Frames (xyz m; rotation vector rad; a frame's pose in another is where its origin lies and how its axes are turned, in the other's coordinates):
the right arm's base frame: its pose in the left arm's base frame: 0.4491 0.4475 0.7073 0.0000 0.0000 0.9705
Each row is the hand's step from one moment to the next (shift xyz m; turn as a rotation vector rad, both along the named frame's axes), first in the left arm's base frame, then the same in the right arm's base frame.
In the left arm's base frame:
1: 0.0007 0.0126 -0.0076 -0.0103 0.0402 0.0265
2: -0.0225 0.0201 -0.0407 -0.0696 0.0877 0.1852
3: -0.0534 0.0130 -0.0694 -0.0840 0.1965 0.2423
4: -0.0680 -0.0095 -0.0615 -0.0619 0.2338 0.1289
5: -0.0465 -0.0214 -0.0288 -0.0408 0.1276 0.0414
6: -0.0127 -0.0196 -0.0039 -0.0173 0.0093 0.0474
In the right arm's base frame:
1: 0.0108 0.0065 -0.0076 0.0274 0.0312 0.0265
2: 0.0039 0.0299 -0.0407 0.0331 0.1070 0.1852
3: -0.0194 0.0514 -0.0694 0.1147 0.1803 0.2423
4: -0.0463 0.0507 -0.0615 0.1580 0.1831 0.1289
5: -0.0439 0.0263 -0.0288 0.0822 0.1057 0.0414
6: -0.0233 -0.0006 -0.0039 -0.0021 0.0195 0.0474

